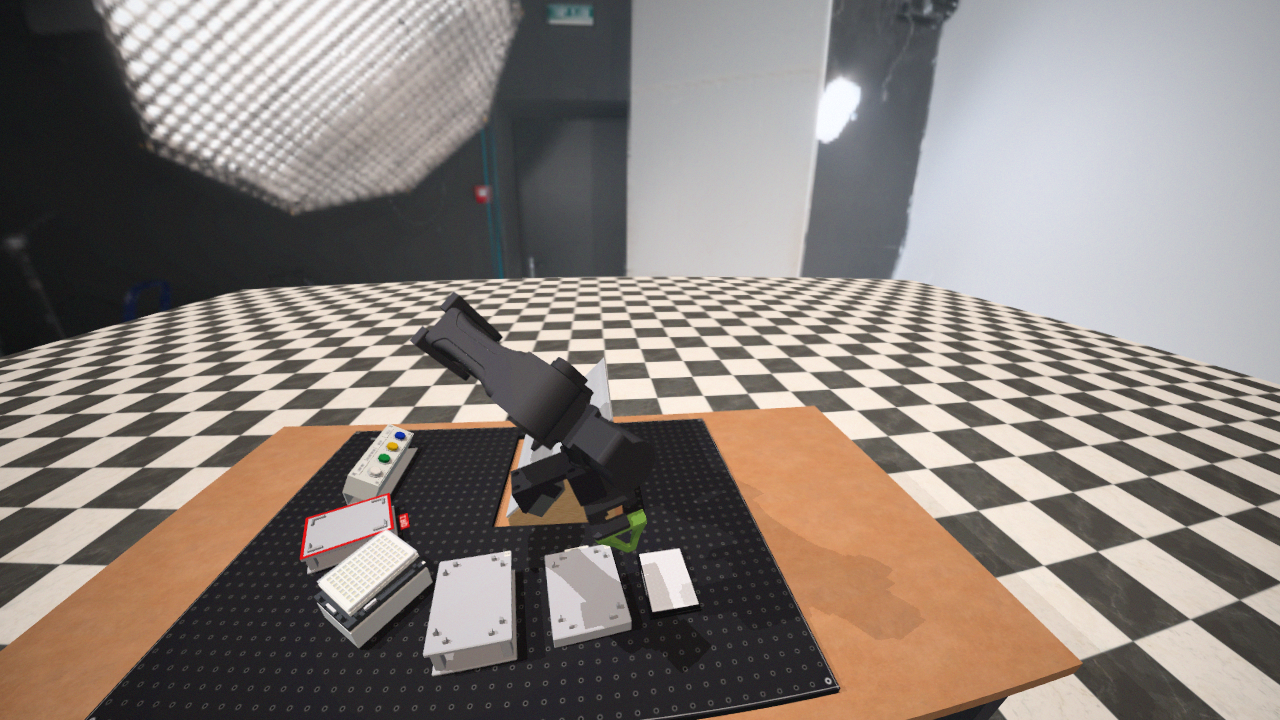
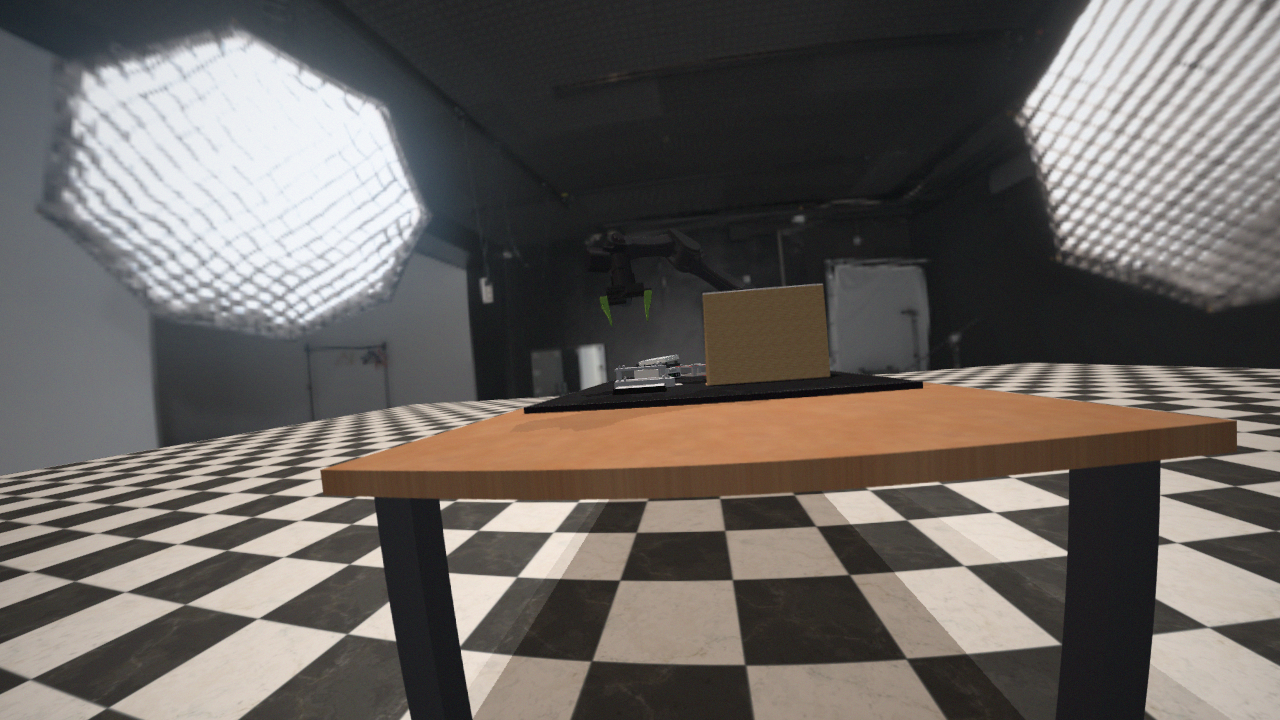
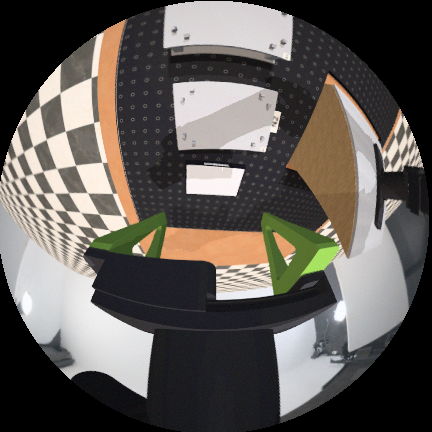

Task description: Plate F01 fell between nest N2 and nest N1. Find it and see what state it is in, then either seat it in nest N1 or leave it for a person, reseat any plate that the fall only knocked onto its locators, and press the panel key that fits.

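Pixels of known places: gripper, fingertip midpoint: (image 1: 621,523) (image 2: 629,323) (image 3: 213,217); arm's base, origin of the base link: (image 2: 766,329) (image 3: 379,184).
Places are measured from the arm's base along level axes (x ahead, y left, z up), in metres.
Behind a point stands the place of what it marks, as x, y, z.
My gripper (image 1: 623,531) {0.359, 0.158, 0.041} (image 2: 628,320) {0.359, 0.158, 0.041} (image 3: 213,217) {0.359, 0.158, 0.041} is open and empty, high above the board on the white block's side of nest N2. Nest N2 (image 1: 581,586) {0.350, 0.088, -0.114} (image 3: 225,117) {0.349, 0.095, -0.114}, its label facing the stand, is a pale block with small corner locators and carries no plate. Nest N1 (image 1: 471,600) {0.410, -0.073, -0.082} (image 3: 227,25) {0.401, -0.049, -0.082}, beside it, is also bare on top. A white well plate (image 1: 368,571) {0.393, -0.250, -0.059} (image 2: 659,360) {0.366, -0.203, -0.067} sits askew on another nest (image 1: 366,631) {0.457, -0.232, -0.116}, overlapping the red-edged nest's corner; its label cannot be read. The key panel (image 1: 380,461) {0.090, -0.423, -0.071} has blue, yellow, green and white keys. I cannot identify F01.
The red-edged nest (image 1: 347,528) {0.273, -0.386, -0.097} with a red tag stands between the panel and the well plate. A low white-topped block (image 1: 667,577) {0.321, 0.234, -0.123} (image 3: 214,180) {0.320, 0.232, -0.123} lies beyond N2. A tall wooden-sided stand (image 1: 550,505) (image 2: 765,335) {0.009, 0.112, -0.020} (image 3: 325,150) {0.173, 0.052, -0.065} rises near the gripper, with a pale sloping face.
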